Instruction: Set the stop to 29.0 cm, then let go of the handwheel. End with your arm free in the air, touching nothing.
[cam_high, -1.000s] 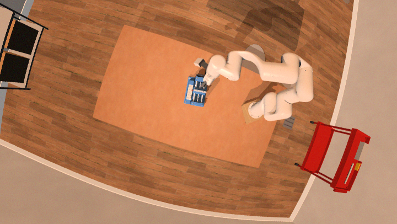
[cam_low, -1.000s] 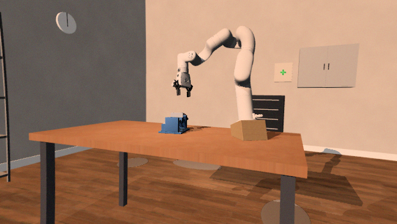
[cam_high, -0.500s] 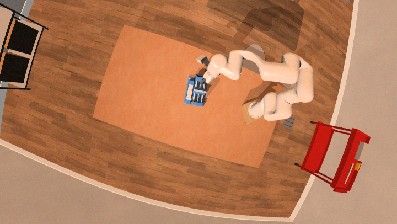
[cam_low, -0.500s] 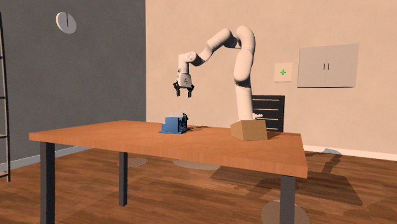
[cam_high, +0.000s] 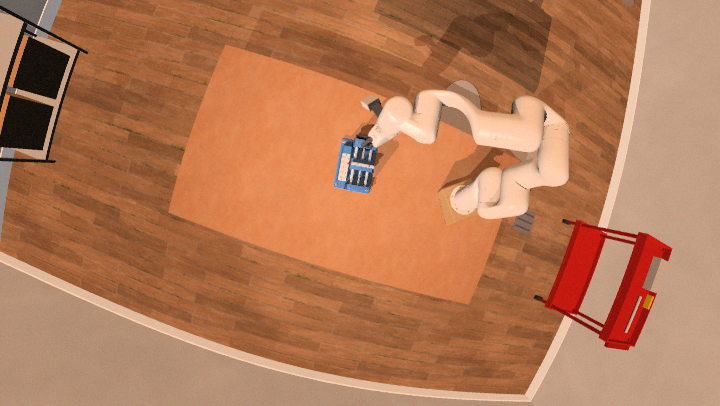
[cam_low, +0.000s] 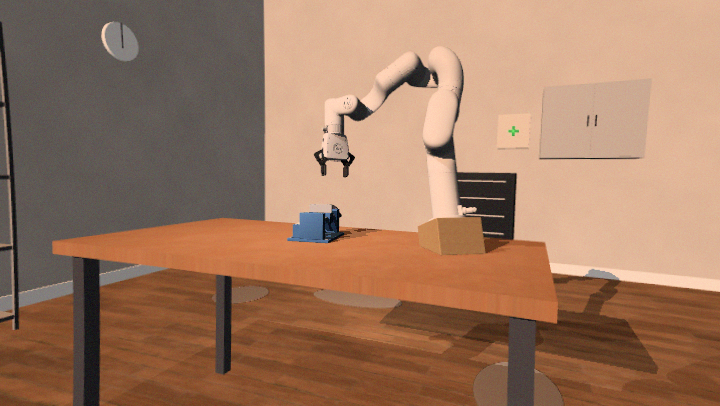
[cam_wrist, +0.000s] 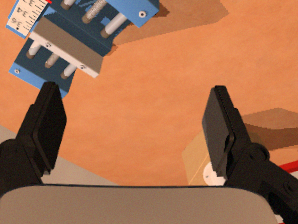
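The black crank handle lies 17 cm below my hand and 5 cm to the right of it. From my hand the other things lie so: stop block: 14 cm below, 10 cm to the left, 3 cm ahead; black handwheel: 16 cm below, 3 cm to the right, 1 cm ahead.
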